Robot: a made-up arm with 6 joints.
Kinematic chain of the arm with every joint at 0, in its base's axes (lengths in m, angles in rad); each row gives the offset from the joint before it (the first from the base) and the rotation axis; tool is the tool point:
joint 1: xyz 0 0 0.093 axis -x
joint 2: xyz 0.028 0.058 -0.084 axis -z
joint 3: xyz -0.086 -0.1 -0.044 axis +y
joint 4: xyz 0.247 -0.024 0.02 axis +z
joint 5: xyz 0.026 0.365 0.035 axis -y
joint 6: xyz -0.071 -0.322 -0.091 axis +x
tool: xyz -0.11 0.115 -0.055
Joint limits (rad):
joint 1: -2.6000..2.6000
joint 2: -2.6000..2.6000
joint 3: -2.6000..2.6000
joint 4: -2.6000..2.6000
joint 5: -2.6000..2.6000
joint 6: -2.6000..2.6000
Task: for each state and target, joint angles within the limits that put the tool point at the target. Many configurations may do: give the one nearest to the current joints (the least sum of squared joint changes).
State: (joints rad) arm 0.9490 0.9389 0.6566 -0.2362 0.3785 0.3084
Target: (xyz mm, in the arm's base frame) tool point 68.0 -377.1 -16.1
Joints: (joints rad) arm 1.5195 0.9380 0.6662 -0.2243 0.5494 0.1598
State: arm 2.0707 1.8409 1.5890 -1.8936 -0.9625 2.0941
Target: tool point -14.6 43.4 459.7
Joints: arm 2.6000 1.3496 1.0526 -1.9069 -0.9990 1.8825
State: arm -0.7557 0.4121 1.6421 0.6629 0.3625 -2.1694
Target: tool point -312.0 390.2 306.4
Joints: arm -1.3547 0.9505 1.9754 0.7128 0.8459 -1.9828
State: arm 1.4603 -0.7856 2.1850 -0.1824 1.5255 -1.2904
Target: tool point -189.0 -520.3 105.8
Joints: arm 0.9592 -0.7855 1.9304 -0.0426 1.1076 -1.2759
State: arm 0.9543 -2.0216 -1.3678 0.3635 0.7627 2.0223
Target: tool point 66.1 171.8 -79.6
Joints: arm 0.7631 -2.4226 -1.0850 0.5413 1.1746 2.4143
